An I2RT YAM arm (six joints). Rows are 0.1 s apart.
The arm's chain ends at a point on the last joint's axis. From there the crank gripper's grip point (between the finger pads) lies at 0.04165 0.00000 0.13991 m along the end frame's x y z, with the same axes.
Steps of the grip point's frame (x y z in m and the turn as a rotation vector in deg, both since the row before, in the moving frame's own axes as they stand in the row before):
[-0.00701, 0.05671, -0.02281, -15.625, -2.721, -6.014]
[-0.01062, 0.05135, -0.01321, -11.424, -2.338, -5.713]
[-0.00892, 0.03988, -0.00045, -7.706, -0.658, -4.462]
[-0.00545, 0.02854, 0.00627, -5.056, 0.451, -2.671]
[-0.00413, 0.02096, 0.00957, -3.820, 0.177, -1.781]
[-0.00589, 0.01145, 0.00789, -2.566, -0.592, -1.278]
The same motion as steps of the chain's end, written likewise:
[-0.00218, 0.02280, -0.02003, -15.625, -2.721, -6.014]
[-0.00610, 0.02736, -0.01242, -11.424, -2.338, -5.713]
[-0.00792, 0.02427, 0.00013, -7.706, -0.658, -4.462]
[-0.00679, 0.01819, 0.00706, -5.056, 0.451, -2.671]
[-0.00469, 0.01294, 0.00997, -3.820, 0.177, -1.781]
[-0.00450, 0.00609, 0.00759, -2.566, -0.592, -1.278]

